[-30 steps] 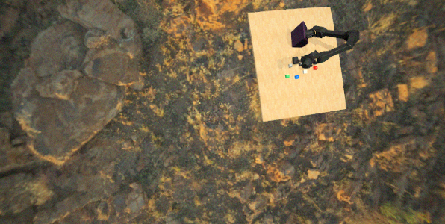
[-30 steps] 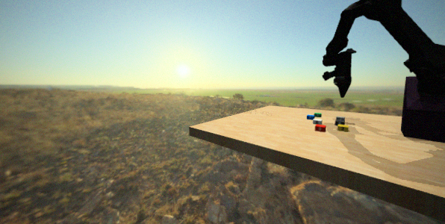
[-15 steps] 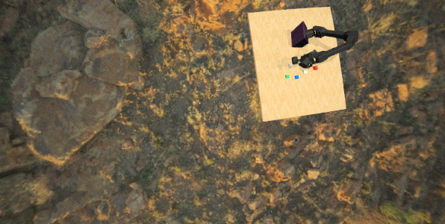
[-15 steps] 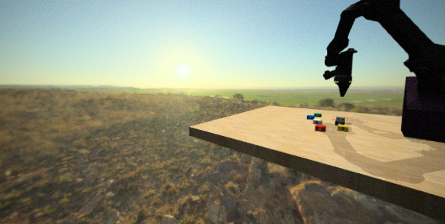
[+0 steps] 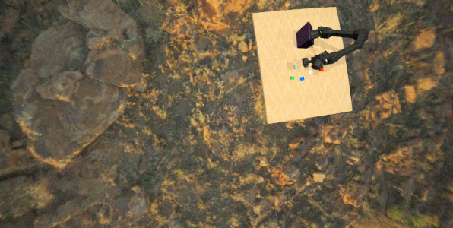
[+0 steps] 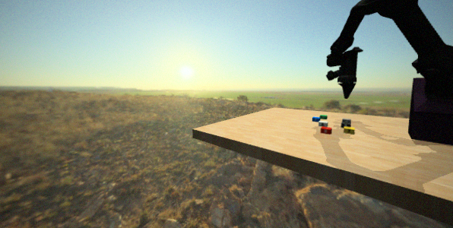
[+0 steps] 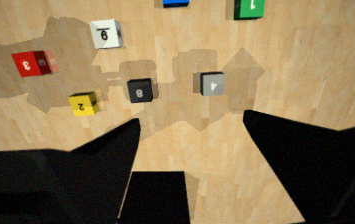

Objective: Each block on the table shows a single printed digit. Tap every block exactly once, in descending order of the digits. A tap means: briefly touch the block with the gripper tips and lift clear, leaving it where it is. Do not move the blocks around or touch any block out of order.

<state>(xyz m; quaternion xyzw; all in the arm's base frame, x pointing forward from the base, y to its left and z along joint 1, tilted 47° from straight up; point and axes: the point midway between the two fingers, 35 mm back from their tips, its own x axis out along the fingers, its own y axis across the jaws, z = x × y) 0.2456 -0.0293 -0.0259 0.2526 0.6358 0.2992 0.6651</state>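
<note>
My gripper tip is 70 mm short of the white block, 100 mm to the right of it and 120 mm above it. From my gripper tip the other things lie so: blue block 120 mm ahead, 10 mm to the left, 120 mm below; green block 110 mm ahead, 90 mm to the right, 120 mm below; grey block 50 mm to the right, 120 mm below.
</note>
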